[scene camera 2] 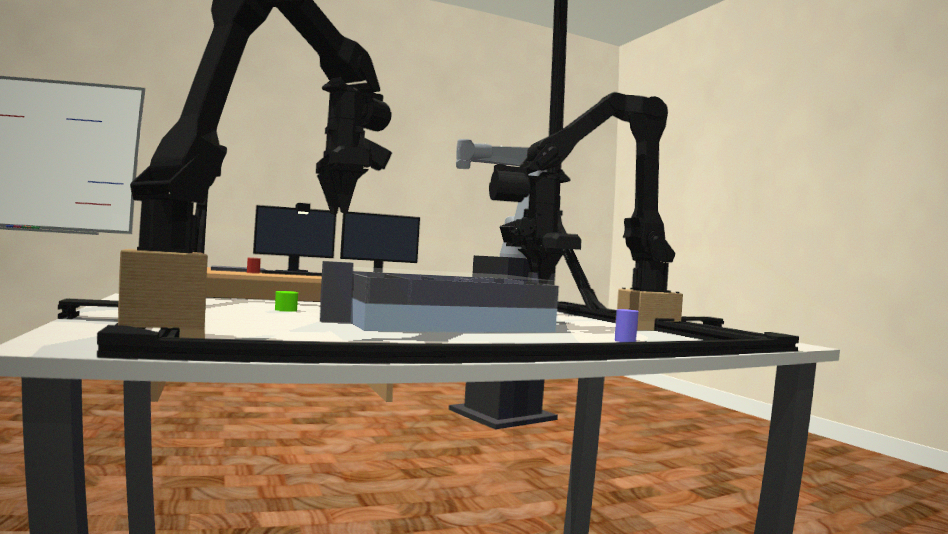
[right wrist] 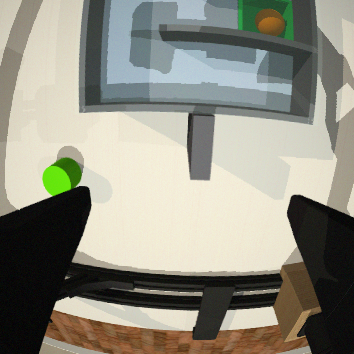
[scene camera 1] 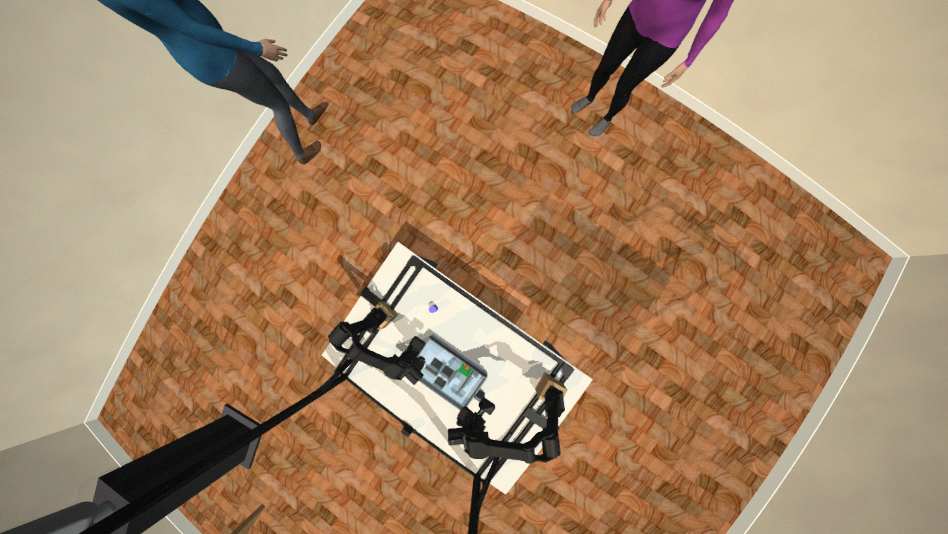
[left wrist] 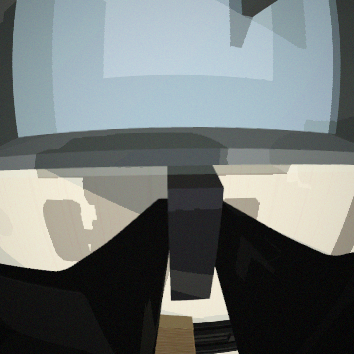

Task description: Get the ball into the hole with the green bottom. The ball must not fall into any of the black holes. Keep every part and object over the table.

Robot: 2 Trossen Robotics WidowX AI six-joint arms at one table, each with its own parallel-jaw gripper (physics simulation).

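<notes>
The maze box (scene camera 1: 443, 395) (scene camera 2: 454, 317) (left wrist: 120, 145) (right wrist: 150, 106) has grey walls and a light blue floor. The orange ball (right wrist: 270, 22) is inside the green-bottomed hole (scene camera 1: 462, 373) (right wrist: 247, 15). Black holes (scene camera 1: 439, 382) lie to the left of it in scene camera 1. My left gripper (scene camera 2: 545, 275) (left wrist: 187, 207) is shut on the box's dark handle (left wrist: 194, 240). My right gripper (scene camera 2: 340, 210) (right wrist: 193, 201) is open and empty, above the table near the other handle (scene camera 2: 337, 291) (right wrist: 201, 147). Seen from the side, the box looks about level, at the table top.
A bright green cylinder (scene camera 2: 285, 301) (right wrist: 61, 177) stands by the right arm's side of the box. A purple cylinder (scene camera 1: 432, 307) (scene camera 2: 626, 325) stands near the left arm's wooden base block (scene camera 2: 650, 305). A black rail frame (scene camera 2: 398, 350) runs along the table (scene camera 2: 398, 371).
</notes>
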